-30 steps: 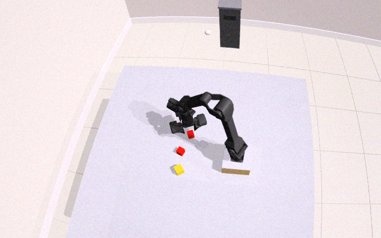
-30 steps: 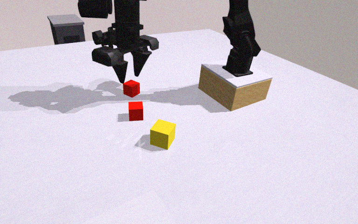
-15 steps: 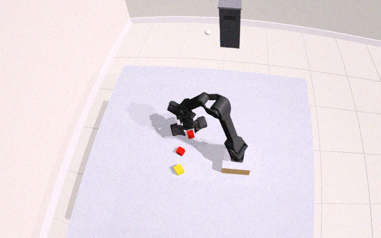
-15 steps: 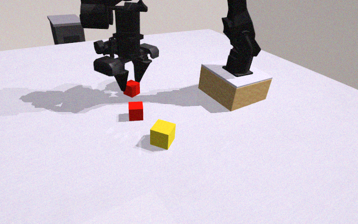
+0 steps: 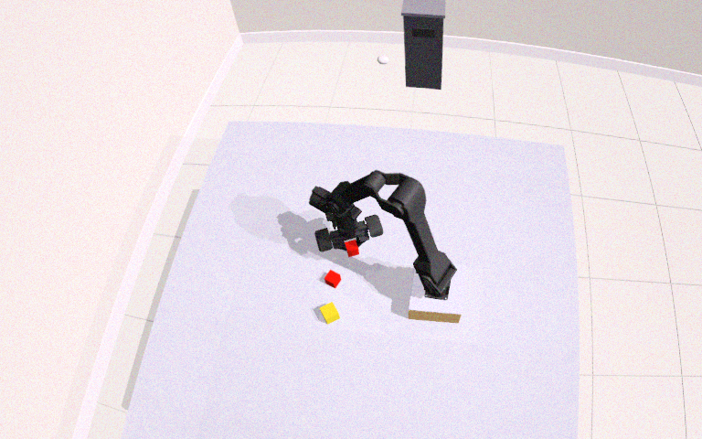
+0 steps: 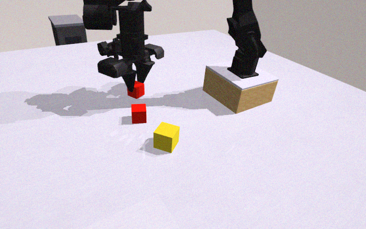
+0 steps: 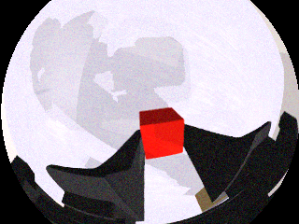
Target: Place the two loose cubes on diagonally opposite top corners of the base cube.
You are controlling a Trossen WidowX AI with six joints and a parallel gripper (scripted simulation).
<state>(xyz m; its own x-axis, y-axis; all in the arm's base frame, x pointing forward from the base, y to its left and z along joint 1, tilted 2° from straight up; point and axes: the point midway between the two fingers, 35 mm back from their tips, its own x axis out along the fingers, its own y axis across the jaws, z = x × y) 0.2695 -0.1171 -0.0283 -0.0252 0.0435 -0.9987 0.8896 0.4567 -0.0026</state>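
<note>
The yellow base cube lies 2 cm ahead of my gripper tip and 22 cm to the left of it. Round my gripper tip: red cube right at my gripper tip.
</note>
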